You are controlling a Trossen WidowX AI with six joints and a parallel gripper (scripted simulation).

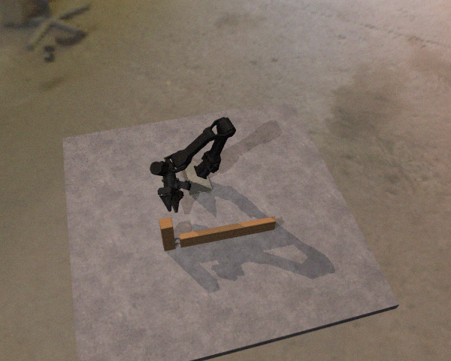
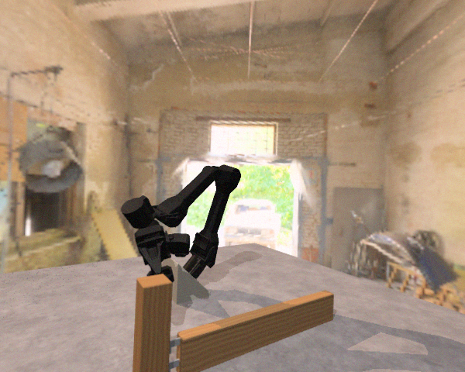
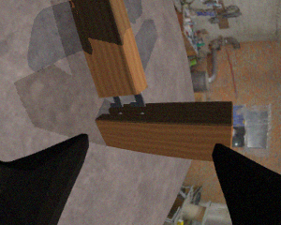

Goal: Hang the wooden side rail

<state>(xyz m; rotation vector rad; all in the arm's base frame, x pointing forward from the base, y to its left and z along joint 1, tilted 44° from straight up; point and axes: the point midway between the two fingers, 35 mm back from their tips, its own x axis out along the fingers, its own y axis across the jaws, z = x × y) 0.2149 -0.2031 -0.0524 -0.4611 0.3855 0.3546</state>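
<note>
Right now my gripper tip is 8 cm short of the wooden headboard post, 4 cm to the left of it and 5 cm above it.
</note>
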